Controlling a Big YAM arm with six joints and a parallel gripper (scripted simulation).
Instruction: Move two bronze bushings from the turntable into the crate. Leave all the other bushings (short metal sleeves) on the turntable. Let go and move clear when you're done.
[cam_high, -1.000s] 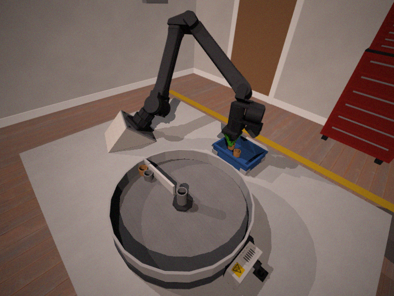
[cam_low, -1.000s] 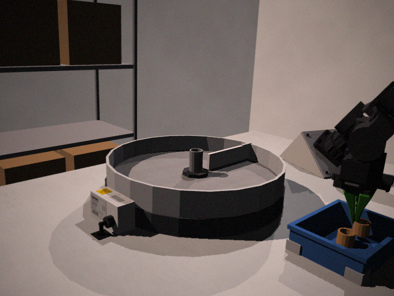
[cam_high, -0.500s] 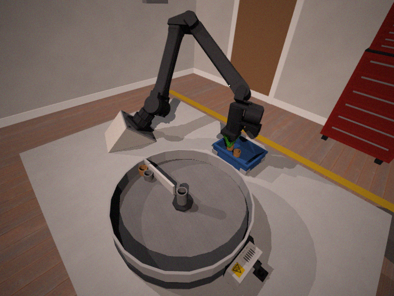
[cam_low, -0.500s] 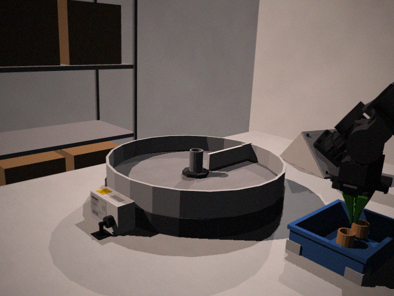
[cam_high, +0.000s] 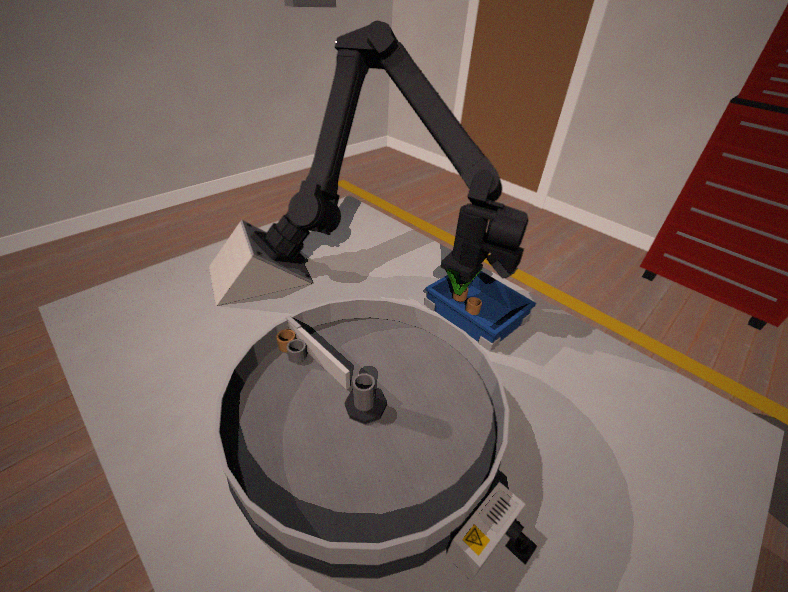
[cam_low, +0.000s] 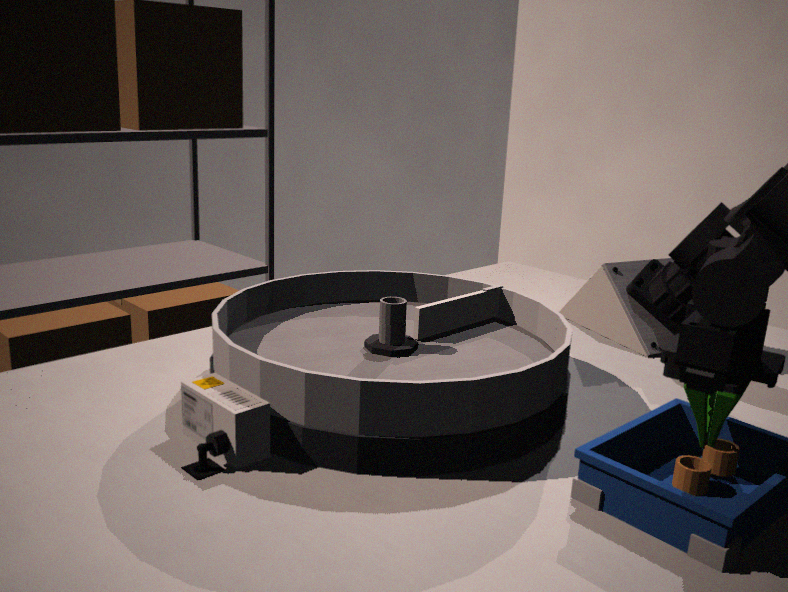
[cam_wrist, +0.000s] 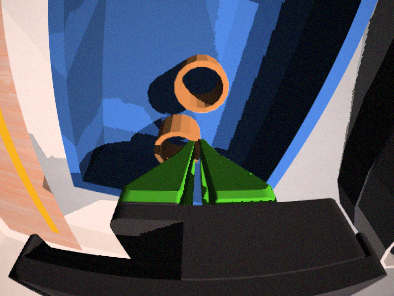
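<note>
Now: hand 5 cm short of the blue crate, 1 cm to the right of it and 2 cm above it. From my hand the other things lie so: turntable: 6 cm ahead, 36 cm to the right, 1 cm above.
</note>
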